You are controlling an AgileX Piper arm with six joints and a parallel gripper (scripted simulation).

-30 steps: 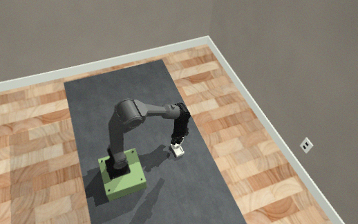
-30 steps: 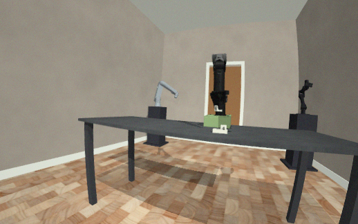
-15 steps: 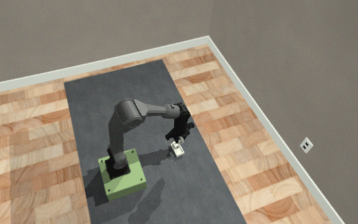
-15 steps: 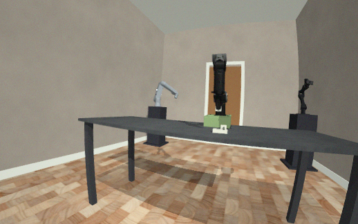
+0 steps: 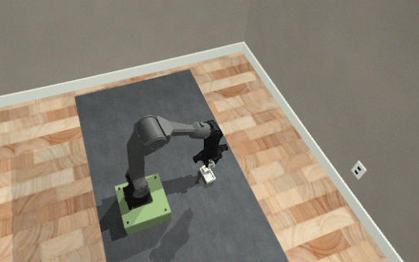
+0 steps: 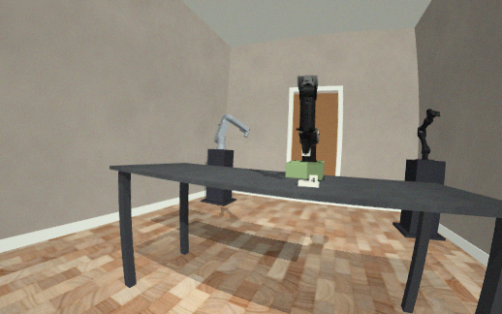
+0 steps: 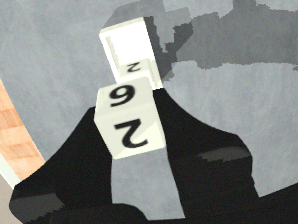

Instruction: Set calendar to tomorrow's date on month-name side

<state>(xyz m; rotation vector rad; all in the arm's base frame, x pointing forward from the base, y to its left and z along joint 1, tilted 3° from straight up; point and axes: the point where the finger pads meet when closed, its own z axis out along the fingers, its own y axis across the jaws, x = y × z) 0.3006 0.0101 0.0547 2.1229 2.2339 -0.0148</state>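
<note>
My gripper is now 2 cm to the right of the calendar tray and 12 cm above it. The rest, counted from my hand: white digit cube right at my hand.
</note>
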